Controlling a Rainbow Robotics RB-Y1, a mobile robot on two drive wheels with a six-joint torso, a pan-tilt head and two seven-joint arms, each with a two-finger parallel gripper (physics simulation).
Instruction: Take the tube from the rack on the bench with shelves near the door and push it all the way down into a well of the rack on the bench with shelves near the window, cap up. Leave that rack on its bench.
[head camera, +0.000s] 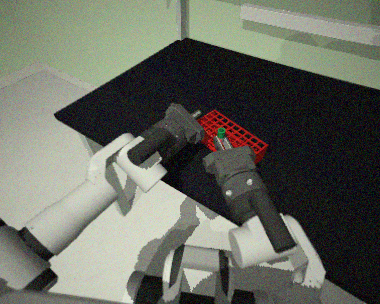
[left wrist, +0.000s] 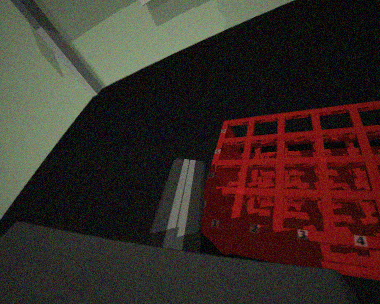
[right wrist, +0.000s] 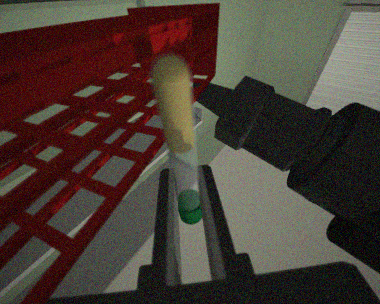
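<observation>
A tube with green cap (right wrist: 170, 75) is visible to me, though in the left wrist view the tube with green cap is out of frame. My right gripper (head camera: 219, 137) is there, and the right wrist view shows my right gripper (right wrist: 186, 175) too. I also see my left gripper (head camera: 198, 113), with the left wrist view showing my left gripper (left wrist: 188, 171) and the right wrist view showing my left gripper (right wrist: 194, 88).
</observation>
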